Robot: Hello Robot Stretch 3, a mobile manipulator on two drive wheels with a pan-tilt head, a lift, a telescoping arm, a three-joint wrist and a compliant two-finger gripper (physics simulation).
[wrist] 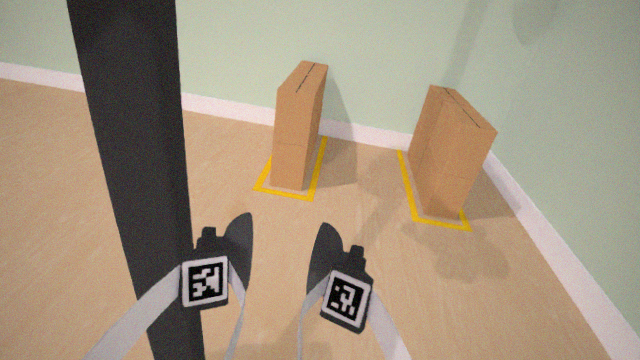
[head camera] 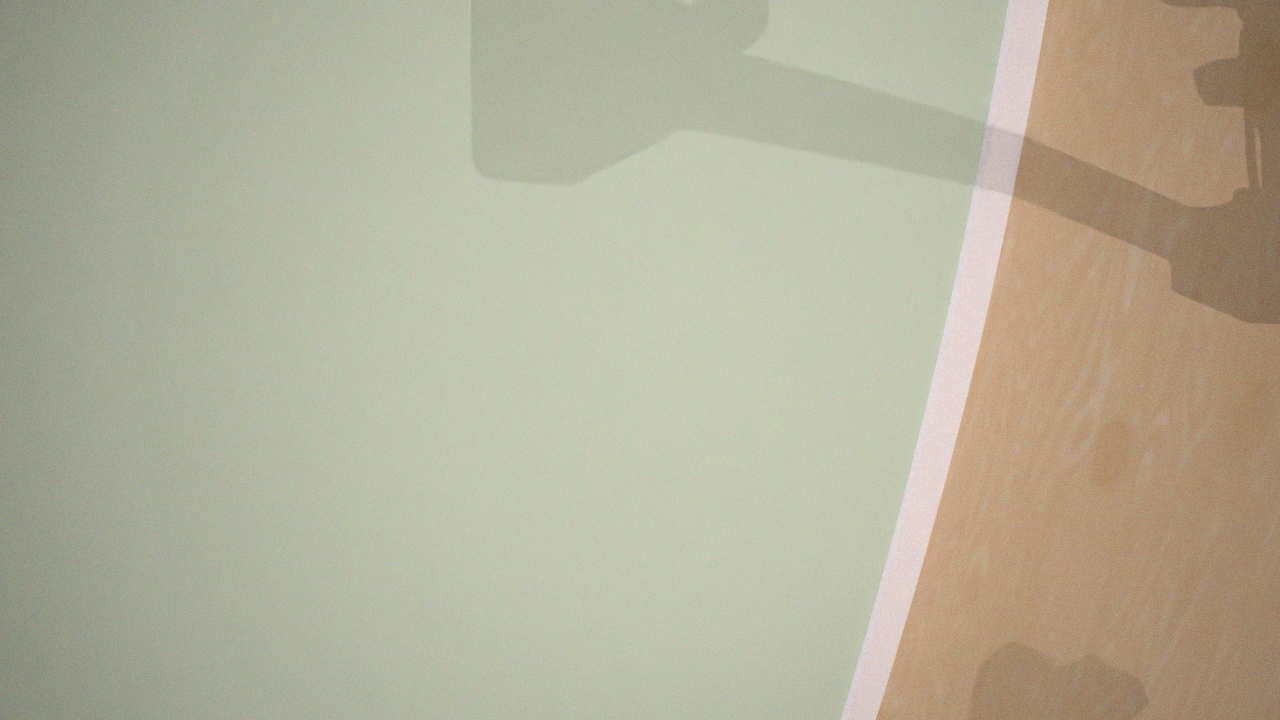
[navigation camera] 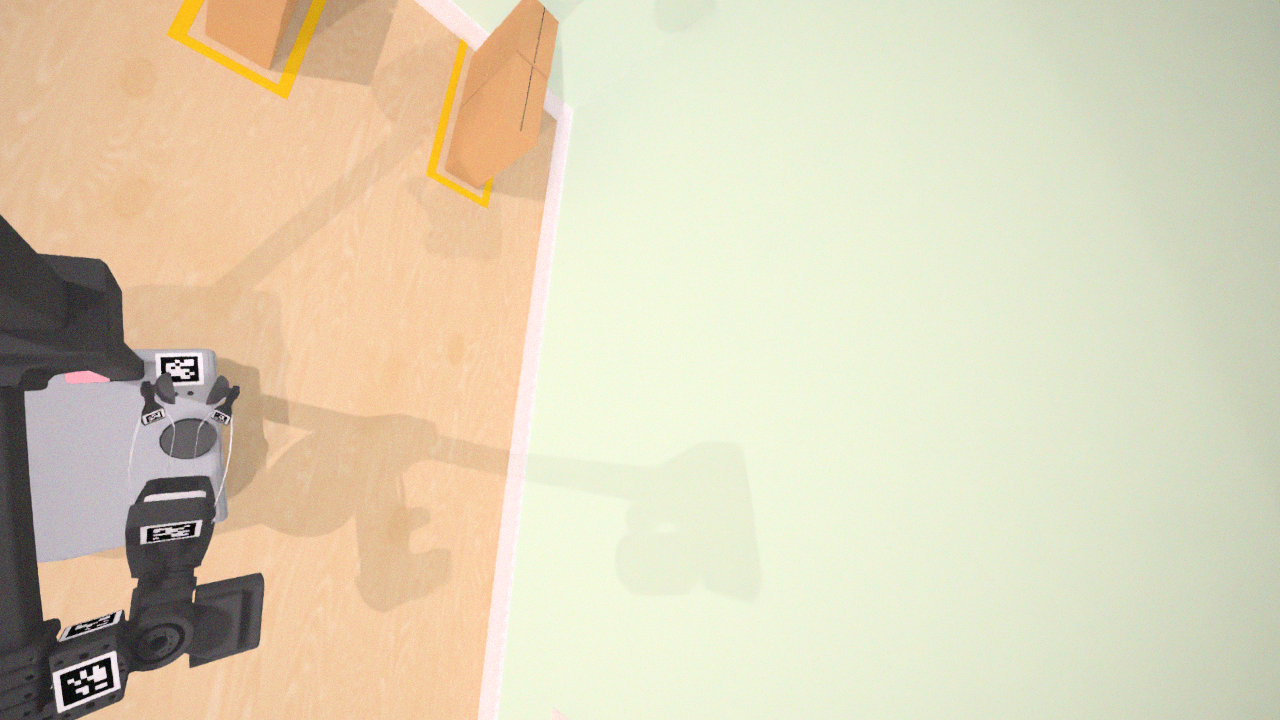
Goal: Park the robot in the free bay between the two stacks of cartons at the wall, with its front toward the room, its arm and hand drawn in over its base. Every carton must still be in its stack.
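Pixels of known places: gripper, fingertip midpoint: (wrist: 284,242) (navigation camera: 195,375); robot's base, origin of the base link: (navigation camera: 187,435).
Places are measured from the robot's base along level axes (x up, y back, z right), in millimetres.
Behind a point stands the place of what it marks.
Two upright stacks of brown cartons stand by the wall: the left stack (navigation camera: 250,26) (wrist: 292,135) and the right stack (navigation camera: 501,107) @(z -834, x 340, y -625 mm) (wrist: 450,155) @(z -783, x 251, y -616 mm), which is near a room corner. Neither stack shows in the head view. The free bay (navigation camera: 384,89) (wrist: 372,175) is the strip of floor between them. My gripper (navigation camera: 191,390) @(z -96, x 516, y -16 mm) (wrist: 284,242) @(z -96, x 516, y -16 mm) is open with nothing between its fingers. In the navigation view it lies over my grey base (navigation camera: 80,465) @(z 21, x 159, y 123 mm), with the wrist folded beside it. The stacks stand ahead of the fingers in the wrist view.
Yellow floor lines (navigation camera: 438,125) (wrist: 285,194) run around the stacks. A green wall (head camera: 537,402) @(z -74, x 778, y -860 mm) (navigation camera: 895,358) @(z -24, x 1184, y -847 mm) (wrist: 400,50) @(z -1366, x 471, y -599 mm) with a white baseboard (head camera: 948,358) @(z -45, x 80, y -839 mm) (navigation camera: 528,376) @(z -62, x 54, y -843 mm) (wrist: 550,250) @(z -561, x 37, y -975 mm) runs along one side of my base. My dark mast (wrist: 135,150) @(z -116, x 560, y 66 mm) shows at left in the wrist view.
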